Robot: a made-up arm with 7 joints.
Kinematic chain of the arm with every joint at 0, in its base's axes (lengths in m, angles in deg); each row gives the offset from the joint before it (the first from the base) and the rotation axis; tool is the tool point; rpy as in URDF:
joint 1: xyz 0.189 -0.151 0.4 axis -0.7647 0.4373 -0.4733
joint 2: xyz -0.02 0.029 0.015 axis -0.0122 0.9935 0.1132
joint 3: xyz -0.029 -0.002 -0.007 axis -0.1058 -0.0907 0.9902
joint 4: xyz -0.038 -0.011 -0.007 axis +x
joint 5: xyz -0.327 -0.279 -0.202 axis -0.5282 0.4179 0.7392
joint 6: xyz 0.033 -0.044 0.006 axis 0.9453 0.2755 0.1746
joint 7: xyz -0.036 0 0.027 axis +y
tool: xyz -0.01 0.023 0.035 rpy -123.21 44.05 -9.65
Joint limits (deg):
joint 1: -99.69..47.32
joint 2: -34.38..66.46
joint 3: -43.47..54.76
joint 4: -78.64..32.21
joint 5: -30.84..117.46
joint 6: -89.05..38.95
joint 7: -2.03..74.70
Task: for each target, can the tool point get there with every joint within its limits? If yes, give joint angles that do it. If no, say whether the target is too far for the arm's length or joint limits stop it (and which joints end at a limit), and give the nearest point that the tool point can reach.
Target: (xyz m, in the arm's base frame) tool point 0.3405 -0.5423 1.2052
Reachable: no: too far | nearest point 0.2607 -0.3984 0.9263 | short by 0.324 m
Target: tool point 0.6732 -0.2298 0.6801
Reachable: no: joint limits stop it (at a limit: joint 1, joint 2, joint 3, joint 6, joint 7) | nearest point 0.6327 -0.3243 0.4632 | short by 0.240 m
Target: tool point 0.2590 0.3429 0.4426
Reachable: no: joint limits stop it (at a limit: joint 1, joint 2, joint 4, joint 6, joint 7) | nearest point 0.2001 0.3095 0.1996 | short by 0.252 m
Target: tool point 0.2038 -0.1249 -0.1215
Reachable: yes | joints -87.96 8.83 8.51 17.69 4.30 9.25 3.79
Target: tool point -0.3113 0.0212 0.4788
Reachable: yes | joints 36.06 25.12 -23.19 19.84 100.66 -29.87 24.10
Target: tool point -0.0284 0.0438 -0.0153
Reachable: yes | joints -66.77 -22.42 -27.11 12.68 35.27 -4.98 8.21
